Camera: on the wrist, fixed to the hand. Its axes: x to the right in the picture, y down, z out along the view.
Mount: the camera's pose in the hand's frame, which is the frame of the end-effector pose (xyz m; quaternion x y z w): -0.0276 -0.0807 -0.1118 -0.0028 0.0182 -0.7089 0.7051
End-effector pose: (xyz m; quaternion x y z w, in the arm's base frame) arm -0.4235 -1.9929 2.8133 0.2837 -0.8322 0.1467 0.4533
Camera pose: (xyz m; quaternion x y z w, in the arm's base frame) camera -0.2878 -1.9917 2.8502 0.7860 -0.3778 -0.2151 0.4395
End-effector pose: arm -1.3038 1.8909 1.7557 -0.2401 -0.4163 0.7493 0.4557
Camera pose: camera -1.1692 1.9310 1.7630 0.1109 -0.4575 0.1997 0.8593
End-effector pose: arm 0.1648 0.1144 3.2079 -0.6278 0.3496 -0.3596 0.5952
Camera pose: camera 0.0550 0.0867 3.2912 -0.6856 -0.1867 -0.6859 0.1566
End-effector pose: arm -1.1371 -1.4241 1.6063 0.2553 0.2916 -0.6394 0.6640
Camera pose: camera -1.2248 -1.3294 1.5505 -0.0169 0.4005 -0.9161 0.0103
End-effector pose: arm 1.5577 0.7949 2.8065 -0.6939 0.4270 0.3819 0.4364
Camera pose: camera 1.6405 0.7184 2.8906 -0.8001 -0.1839 -0.0515 0.5687
